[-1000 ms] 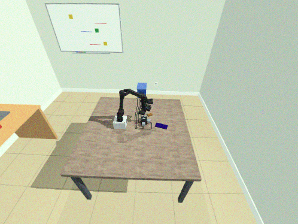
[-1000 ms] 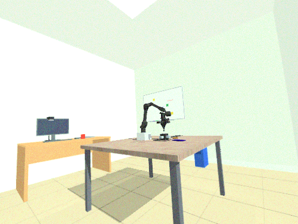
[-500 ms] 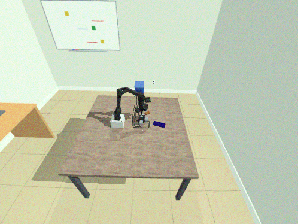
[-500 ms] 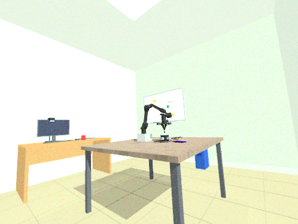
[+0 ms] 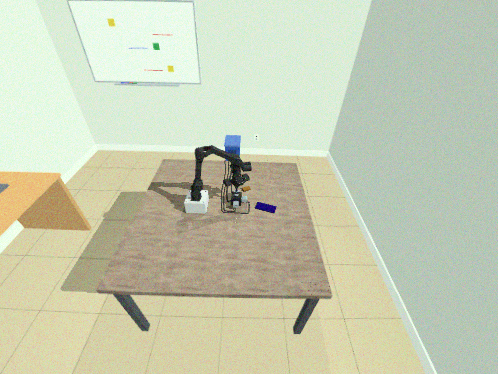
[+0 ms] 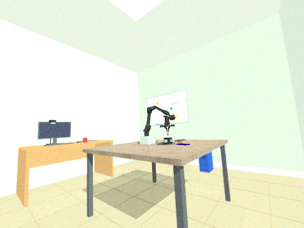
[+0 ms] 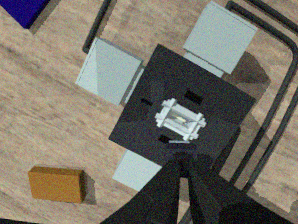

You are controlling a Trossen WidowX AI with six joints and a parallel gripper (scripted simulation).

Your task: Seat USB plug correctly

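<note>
My gripper tip is 20 mm above the metal USB plug. From my gripper tip the other things lie so: purple flat object 230 mm ahead, 130 mm below, 30 mm to the right.
</note>
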